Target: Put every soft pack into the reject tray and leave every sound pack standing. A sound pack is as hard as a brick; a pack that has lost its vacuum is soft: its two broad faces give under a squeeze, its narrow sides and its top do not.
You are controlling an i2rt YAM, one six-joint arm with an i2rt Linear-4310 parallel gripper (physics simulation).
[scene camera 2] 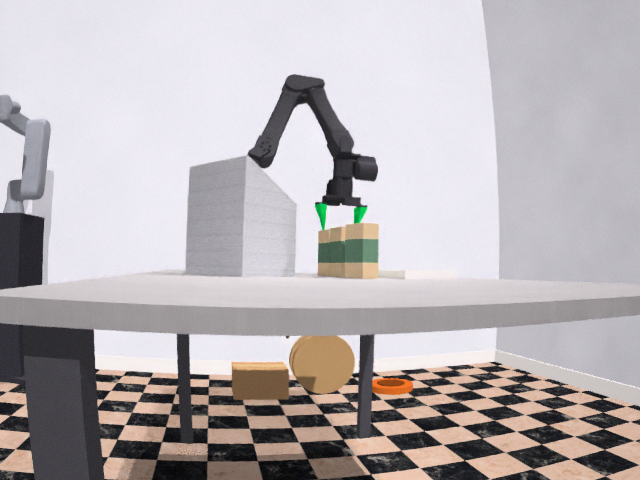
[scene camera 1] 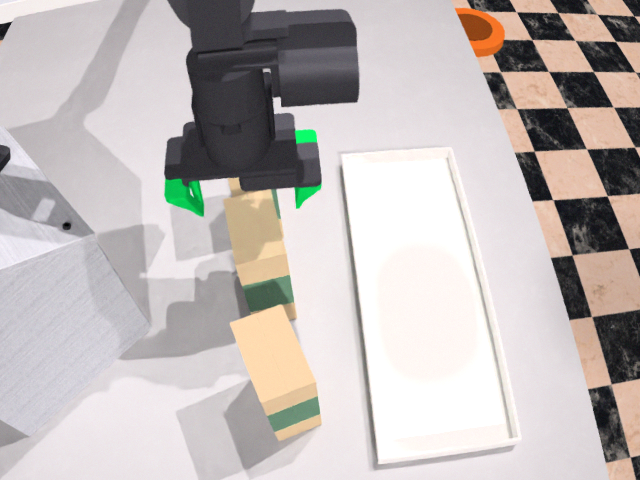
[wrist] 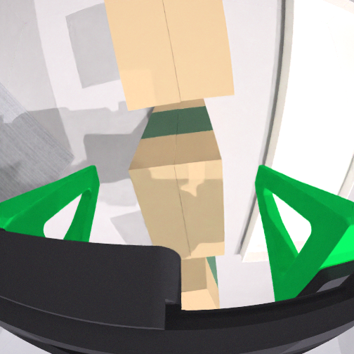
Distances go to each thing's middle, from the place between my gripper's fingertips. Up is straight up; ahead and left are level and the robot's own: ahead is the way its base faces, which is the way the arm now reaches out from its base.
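Labels:
Counting from my hand, I find the white reject tray (scene camera 1: 439, 385) 12 cm below, 19 cm ahead and 2 cm to the right.

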